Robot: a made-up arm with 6 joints. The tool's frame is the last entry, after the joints.
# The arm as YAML. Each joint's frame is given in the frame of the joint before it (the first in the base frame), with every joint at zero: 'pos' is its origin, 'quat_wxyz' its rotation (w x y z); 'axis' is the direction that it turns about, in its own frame. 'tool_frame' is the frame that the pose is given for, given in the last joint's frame.
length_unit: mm
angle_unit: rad
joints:
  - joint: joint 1
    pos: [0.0, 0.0, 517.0]
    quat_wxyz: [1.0, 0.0, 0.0, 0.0]
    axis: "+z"
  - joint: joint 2
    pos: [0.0, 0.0, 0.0]
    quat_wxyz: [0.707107, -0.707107, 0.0, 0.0]
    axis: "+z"
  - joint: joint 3
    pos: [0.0, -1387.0, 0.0]
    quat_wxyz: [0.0, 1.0, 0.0, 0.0]
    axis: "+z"
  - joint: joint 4
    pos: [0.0, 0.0, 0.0]
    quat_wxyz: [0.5, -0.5, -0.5, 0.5]
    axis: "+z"
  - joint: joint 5
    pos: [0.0, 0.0, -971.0]
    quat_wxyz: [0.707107, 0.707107, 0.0, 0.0]
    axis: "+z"
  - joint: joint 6
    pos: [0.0, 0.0, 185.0]
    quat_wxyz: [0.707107, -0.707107, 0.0, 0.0]
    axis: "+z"
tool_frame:
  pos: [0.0, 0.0, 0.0]
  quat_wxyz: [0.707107, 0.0, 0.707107, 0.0]
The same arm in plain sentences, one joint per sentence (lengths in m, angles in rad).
The arm has six revolute joints in a row. What follows holds with every joint at zero, and every direction is one of the base frame's. The first joint is mounted 0.517 m along +z from the base frame's origin and rotates about +z. The second joint is mounted at the same point as the first joint and rotates about +y. The third joint is mounted 1.387 m along +z from the second joint and rotates about -y. The fourth joint is mounted at the same point as the third joint and rotates about -x. The fifth joint is mounted 0.971 m along +x from the fourth joint and rotates about -y. The sixth joint is mounted 0.185 m along -y from the fifth joint and rotates about -x. The tool frame, which is the frame that the pose is given for, is mounted at the same point as the sixth joint; its axes are parallel to the base frame's.
